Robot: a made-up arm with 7 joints. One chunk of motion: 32 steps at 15 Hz.
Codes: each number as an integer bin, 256 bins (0 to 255) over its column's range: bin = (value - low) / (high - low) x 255, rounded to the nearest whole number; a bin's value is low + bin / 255 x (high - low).
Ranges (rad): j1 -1.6..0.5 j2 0..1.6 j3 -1.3..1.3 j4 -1.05..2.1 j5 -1.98..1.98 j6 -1.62..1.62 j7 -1.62..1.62
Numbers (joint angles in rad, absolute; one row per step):
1: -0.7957 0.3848 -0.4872 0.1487 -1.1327 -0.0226 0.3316
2: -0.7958 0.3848 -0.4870 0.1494 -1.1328 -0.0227 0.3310
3: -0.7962 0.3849 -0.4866 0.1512 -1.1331 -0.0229 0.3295
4: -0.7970 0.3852 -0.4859 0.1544 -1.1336 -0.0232 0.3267
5: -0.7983 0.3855 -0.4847 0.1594 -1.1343 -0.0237 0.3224
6: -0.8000 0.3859 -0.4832 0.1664 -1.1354 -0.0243 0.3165
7: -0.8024 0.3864 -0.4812 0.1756 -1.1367 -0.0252 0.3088
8: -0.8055 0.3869 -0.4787 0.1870 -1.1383 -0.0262 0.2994
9: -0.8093 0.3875 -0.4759 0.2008 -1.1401 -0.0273 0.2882
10: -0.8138 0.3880 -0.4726 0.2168 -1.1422 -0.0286 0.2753
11: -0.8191 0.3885 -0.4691 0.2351 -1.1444 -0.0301 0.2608
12: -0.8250 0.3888 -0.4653 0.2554 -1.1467 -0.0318 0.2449
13: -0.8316 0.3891 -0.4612 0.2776 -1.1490 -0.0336 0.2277
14: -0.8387 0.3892 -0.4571 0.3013 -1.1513 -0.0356 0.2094
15: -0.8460 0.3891 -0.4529 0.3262 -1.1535 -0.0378 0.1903
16: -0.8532 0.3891 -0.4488 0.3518 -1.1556 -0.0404 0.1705
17: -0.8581 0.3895 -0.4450 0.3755 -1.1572 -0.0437 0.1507
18: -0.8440 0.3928 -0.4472 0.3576 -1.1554 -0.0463 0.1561
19: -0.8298 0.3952 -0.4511 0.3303 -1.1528 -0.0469 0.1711
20: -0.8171 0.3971 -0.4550 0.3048 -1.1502 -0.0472 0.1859
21: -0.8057 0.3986 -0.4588 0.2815 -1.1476 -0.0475 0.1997
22: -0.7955 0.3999 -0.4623 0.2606 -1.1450 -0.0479 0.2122
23: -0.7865 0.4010 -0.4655 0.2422 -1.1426 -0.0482 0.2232
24: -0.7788 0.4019 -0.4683 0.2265 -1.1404 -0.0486 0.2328
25: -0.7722 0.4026 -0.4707 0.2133 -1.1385 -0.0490 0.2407
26: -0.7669 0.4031 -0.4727 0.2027 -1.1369 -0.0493 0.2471
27: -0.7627 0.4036 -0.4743 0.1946 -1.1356 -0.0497 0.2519
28: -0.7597 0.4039 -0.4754 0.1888 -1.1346 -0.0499 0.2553
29: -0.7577 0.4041 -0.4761 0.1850 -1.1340 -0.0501 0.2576
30: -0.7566 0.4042 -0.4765 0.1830 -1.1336 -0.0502 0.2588
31: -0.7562 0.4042 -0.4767 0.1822 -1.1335 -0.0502 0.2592
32: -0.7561 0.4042 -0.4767 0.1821 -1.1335 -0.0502 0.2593
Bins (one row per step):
1: 98 61 80 97 55 126 154
2: 98 61 80 97 55 126 154
3: 98 61 80 97 55 126 153
4: 98 61 80 97 55 126 153
5: 97 61 80 98 54 126 153
6: 97 62 80 98 54 126 152
7: 97 62 80 99 54 126 152
8: 96 62 81 100 54 125 151
9: 96 62 81 101 54 125 150
10: 95 62 81 103 54 125 149
11: 95 62 81 104 54 125 148
12: 94 62 82 106 54 125 147
13: 93 62 82 107 54 125 145
14: 92 62 83 109 53 125 144
15: 92 62 83 111 53 125 142
16: 91 62 83 113 53 124 141
17: 90 62 84 115 53 124 139
18: 92 63 84 114 53 124 140
19: 94 63 83 112 53 124 141
20: 95 63 83 110 53 124 142
21: 96 64 83 108 54 124 143
22: 98 64 82 106 54 124 144
23: 99 64 82 105 54 124 145
24: 100 64 82 103 54 124 146
25: 101 64 81 102 54 124 146
26: 101 64 81 101 54 124 147
27: 102 64 81 101 54 124 147
28: 102 64 81 100 54 124 148
29: 102 64 81 100 54 124 148
30: 102 64 81 100 55 124 148
31: 102 64 81 100 55 124 148
32: 102 64 81 100 55 124 148

